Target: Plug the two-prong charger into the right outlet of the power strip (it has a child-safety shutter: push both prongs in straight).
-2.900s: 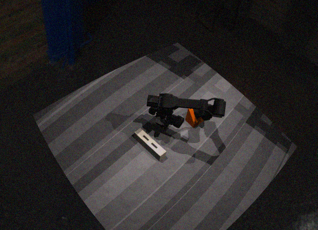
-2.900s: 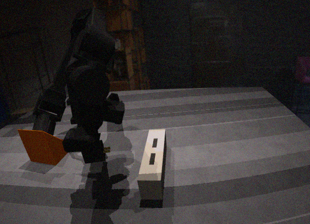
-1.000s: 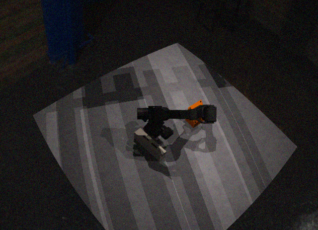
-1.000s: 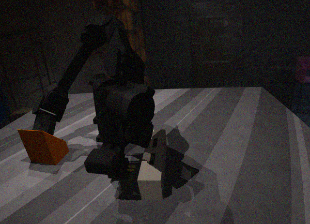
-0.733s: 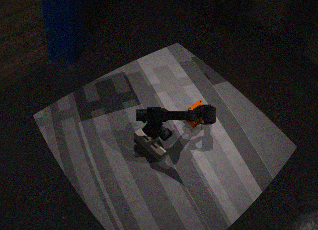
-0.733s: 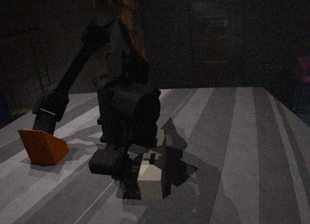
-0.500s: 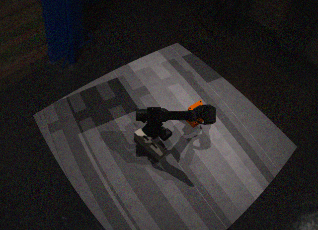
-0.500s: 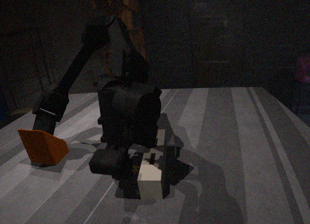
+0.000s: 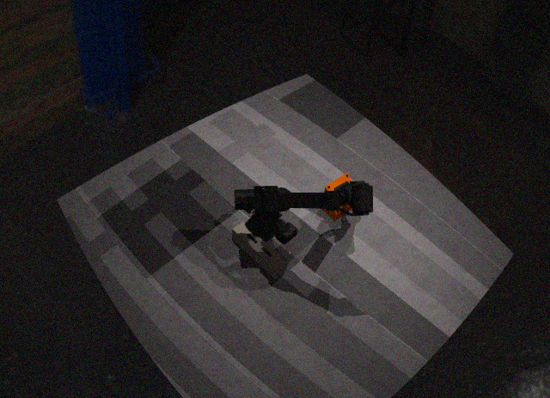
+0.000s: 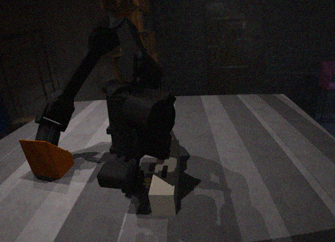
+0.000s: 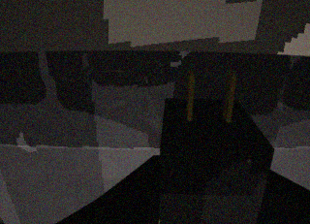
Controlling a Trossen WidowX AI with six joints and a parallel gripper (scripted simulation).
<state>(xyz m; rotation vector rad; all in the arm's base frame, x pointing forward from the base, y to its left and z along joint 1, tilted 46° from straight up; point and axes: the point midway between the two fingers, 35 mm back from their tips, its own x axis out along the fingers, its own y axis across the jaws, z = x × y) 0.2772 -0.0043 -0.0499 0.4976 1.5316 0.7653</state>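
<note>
My gripper tip is now 20 mm short of the two-prong charger and 10 mm below it.
</note>
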